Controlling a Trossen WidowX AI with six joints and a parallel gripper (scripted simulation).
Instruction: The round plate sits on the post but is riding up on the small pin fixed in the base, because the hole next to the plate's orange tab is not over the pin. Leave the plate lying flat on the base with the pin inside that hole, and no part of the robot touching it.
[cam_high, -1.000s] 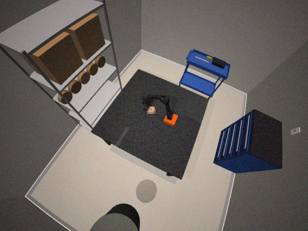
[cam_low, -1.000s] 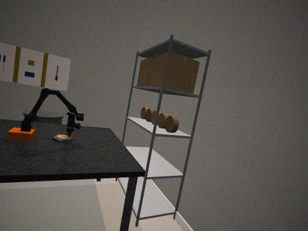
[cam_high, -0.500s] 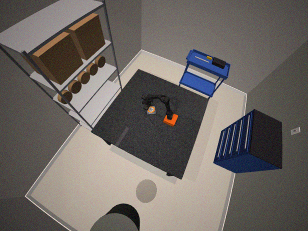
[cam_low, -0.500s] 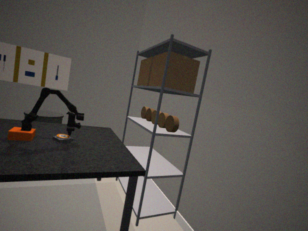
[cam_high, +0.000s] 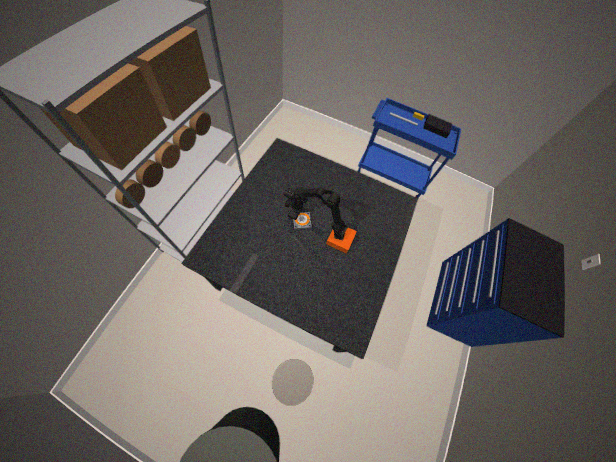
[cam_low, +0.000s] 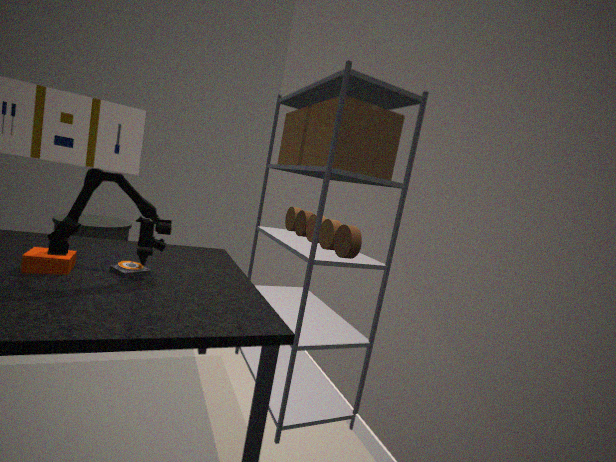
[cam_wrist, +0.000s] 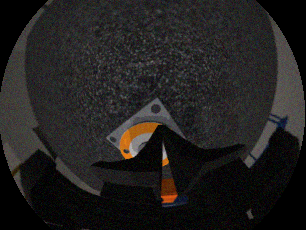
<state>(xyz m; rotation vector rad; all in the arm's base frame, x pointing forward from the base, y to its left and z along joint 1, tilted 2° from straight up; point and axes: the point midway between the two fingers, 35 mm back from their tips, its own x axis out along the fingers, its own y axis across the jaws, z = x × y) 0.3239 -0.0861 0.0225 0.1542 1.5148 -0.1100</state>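
The grey square base is 50 mm behind my gripper tip, 30 mm to the left of it and 20 mm below it.
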